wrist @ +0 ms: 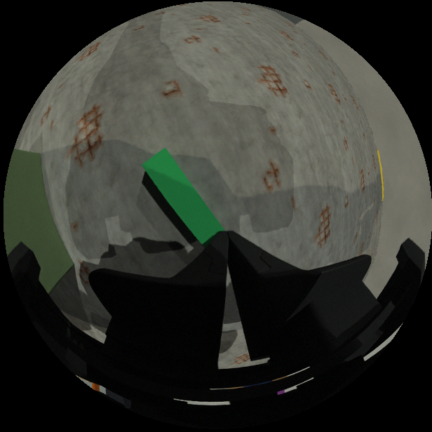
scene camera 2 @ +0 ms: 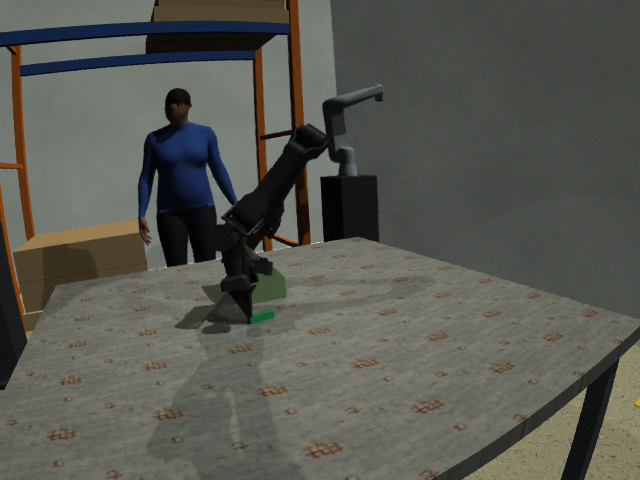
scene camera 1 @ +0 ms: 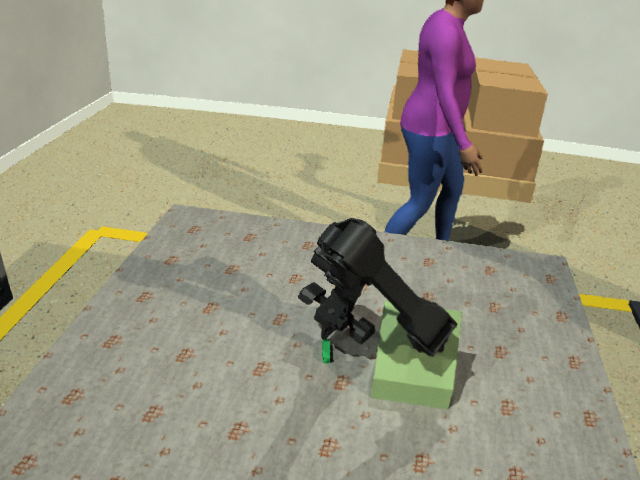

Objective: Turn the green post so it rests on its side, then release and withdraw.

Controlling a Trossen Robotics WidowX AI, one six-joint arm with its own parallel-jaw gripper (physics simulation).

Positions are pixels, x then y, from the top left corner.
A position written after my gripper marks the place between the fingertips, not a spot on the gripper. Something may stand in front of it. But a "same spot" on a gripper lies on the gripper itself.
My gripper shows in the wrist view, in scene camera 2 [250, 317] and in scene camera 1. The same spot on my gripper: [scene camera 1: 325, 333] is [wrist: 228, 243].
